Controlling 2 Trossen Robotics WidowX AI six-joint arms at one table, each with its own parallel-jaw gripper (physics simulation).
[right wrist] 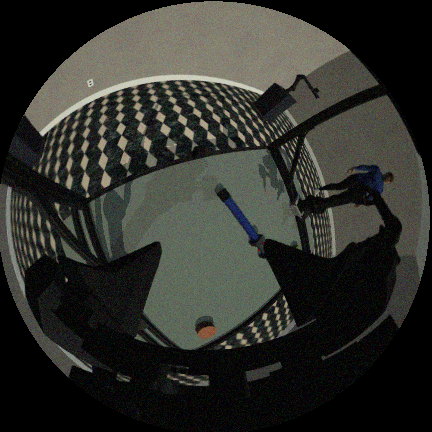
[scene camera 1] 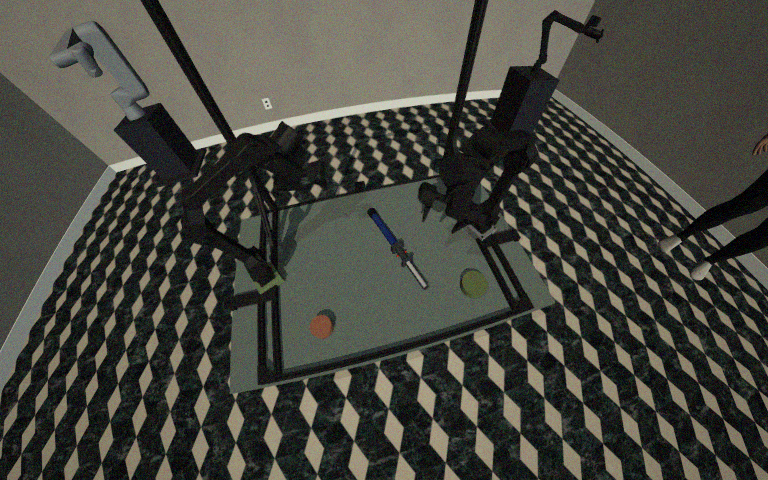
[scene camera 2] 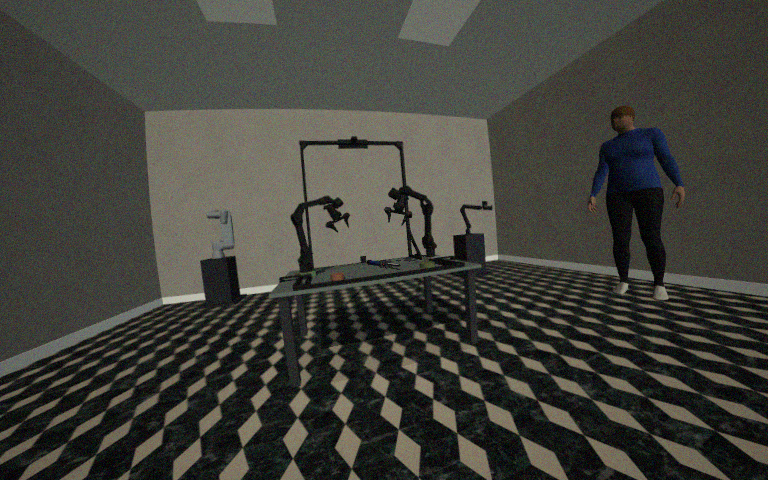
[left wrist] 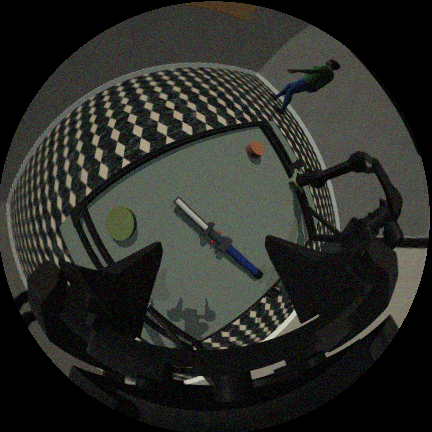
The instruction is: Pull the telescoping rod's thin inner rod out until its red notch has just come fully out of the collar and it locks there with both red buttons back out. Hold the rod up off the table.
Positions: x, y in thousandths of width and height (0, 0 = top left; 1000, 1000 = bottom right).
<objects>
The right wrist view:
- my right gripper: 492, 571
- telescoping rod: 594, 554
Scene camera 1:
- my left gripper: 570, 474
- my right gripper: 411, 389
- telescoping rod: 516, 516
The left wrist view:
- my left gripper: 494, 566
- my right gripper: 784, 559
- telescoping rod: 517, 564
</objects>
